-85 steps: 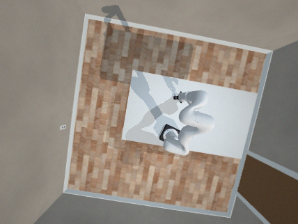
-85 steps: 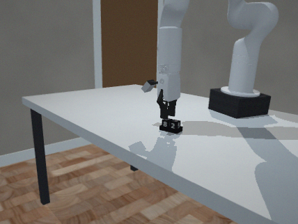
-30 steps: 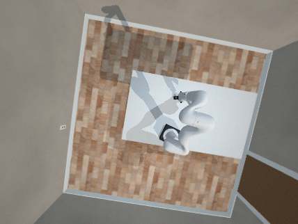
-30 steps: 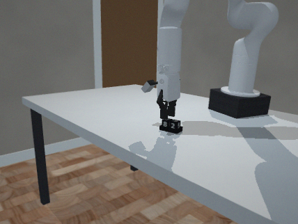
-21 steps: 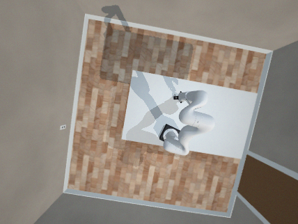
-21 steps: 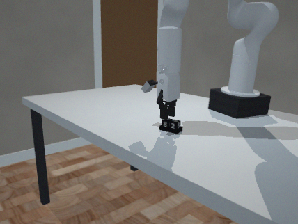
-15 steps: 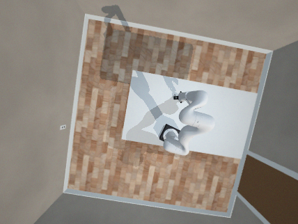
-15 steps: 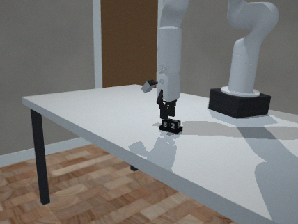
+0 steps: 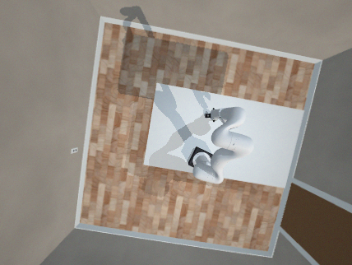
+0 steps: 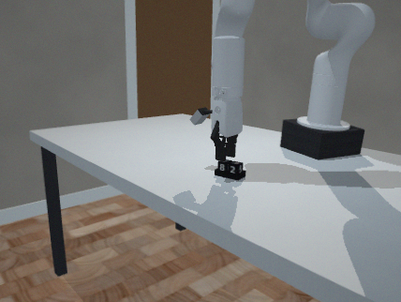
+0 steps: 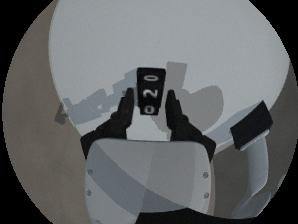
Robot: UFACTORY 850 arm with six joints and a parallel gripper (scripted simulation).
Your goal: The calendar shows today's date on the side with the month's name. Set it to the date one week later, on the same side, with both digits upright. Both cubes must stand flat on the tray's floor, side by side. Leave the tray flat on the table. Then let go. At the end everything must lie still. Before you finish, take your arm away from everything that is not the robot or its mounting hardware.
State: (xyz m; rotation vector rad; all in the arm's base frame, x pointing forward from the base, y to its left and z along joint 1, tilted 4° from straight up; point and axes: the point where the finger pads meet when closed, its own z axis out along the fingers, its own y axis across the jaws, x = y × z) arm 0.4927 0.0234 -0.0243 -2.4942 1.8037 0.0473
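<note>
Now: hand 1 cm past the black calendar tray, 2 cm to the right of it and 6 cm above it.
</note>
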